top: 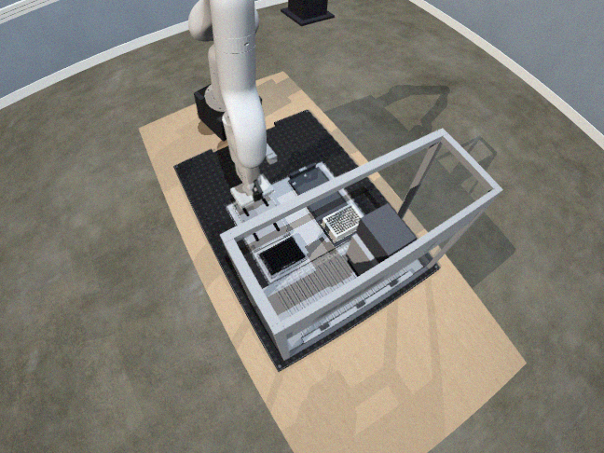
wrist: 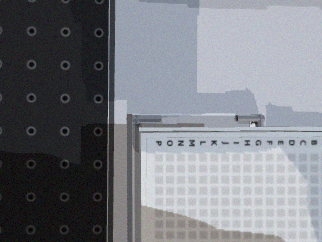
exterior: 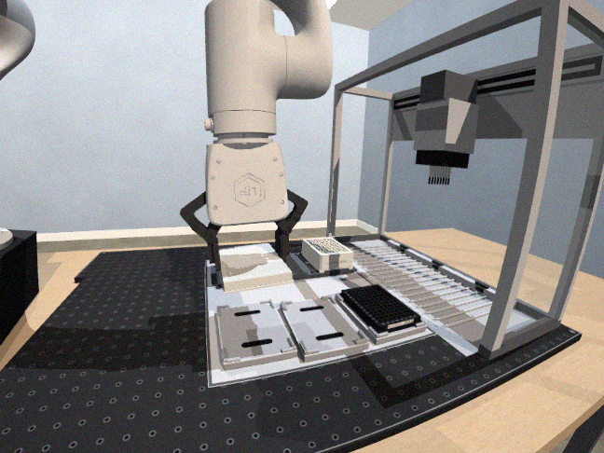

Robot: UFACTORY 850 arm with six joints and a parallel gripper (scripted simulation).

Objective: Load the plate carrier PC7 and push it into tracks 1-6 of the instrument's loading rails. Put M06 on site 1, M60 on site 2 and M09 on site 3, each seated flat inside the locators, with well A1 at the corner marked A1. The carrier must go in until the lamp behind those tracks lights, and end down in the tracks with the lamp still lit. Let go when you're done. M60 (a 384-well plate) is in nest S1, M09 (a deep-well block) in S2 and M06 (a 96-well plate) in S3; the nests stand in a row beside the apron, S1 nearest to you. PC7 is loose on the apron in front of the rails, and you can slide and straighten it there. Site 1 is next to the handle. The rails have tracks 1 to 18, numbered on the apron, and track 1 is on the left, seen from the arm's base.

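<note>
Right now the dark carrier PC7 is 22 cm to the left of my hand, 12 cm ahead of it and 11 cm below it. Round my hand: black 96-well plate M06: 22 cm ahead, 11 cm below, 2 cm to the right; nest S1: 12 cm below; nest S2: 12 cm below, 11 cm ahead, 2 cm to the right.
</note>
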